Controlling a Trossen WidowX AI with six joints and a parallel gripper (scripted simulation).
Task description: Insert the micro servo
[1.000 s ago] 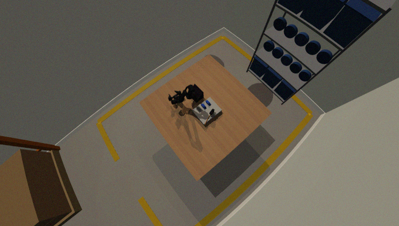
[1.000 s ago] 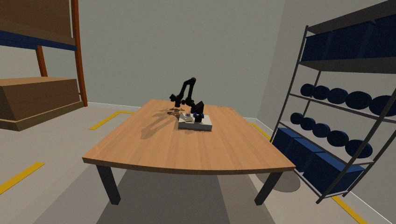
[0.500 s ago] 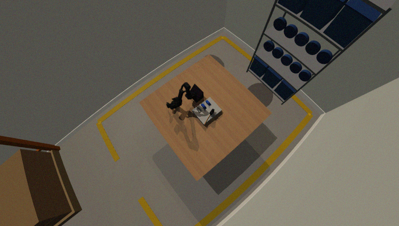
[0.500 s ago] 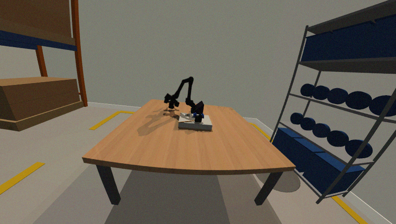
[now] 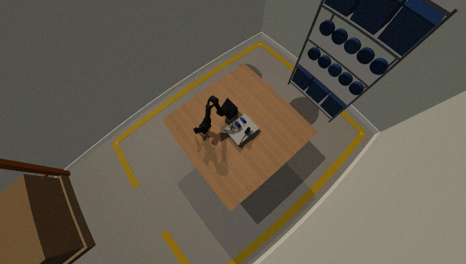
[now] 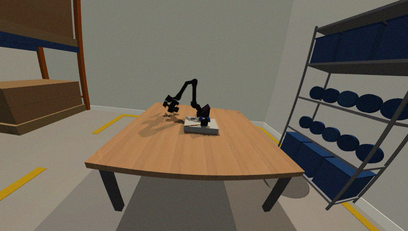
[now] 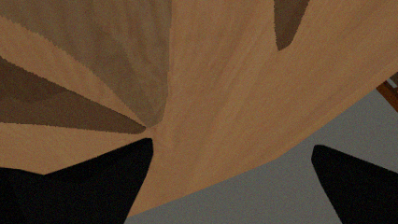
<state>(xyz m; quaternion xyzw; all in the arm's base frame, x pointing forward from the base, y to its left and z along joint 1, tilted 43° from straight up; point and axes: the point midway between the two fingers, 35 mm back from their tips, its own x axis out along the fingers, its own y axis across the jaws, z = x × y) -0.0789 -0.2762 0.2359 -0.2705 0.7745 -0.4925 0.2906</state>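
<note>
Now: gripper tip 41 cm short of the grey deck and 34 cm to the right of it.
</note>
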